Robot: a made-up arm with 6 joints. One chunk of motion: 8 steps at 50 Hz.
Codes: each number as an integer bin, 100 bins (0 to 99) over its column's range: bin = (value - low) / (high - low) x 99, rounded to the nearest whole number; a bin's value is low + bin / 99 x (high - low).
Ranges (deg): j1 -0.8..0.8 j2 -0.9..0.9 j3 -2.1..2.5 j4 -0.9..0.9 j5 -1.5..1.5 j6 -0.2..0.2
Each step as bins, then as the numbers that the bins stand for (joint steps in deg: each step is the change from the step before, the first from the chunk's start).
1 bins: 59 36 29 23 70 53
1 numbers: 0.154 -0.245 -0.753 -0.482 0.621 0.014
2 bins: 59 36 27 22 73 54
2 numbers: 0.154 -0.245 -0.845 -0.500 0.712 0.018
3 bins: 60 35 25 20 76 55
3 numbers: 0.170 -0.264 -0.938 -0.536 0.803 0.022
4 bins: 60 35 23 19 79 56
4 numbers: 0.170 -0.264 -1.031 -0.555 0.894 0.026
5 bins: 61 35 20 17 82 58
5 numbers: 0.186 -0.264 -1.171 -0.591 0.985 0.034
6 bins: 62 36 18 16 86 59
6 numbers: 0.202 -0.245 -1.264 -0.609 1.106 0.038
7 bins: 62 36 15 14 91 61
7 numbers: 0.202 -0.245 -1.403 -0.645 1.258 0.046
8 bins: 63 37 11 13 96 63
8 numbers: 0.218 -0.227 -1.589 -0.664 1.409 0.055
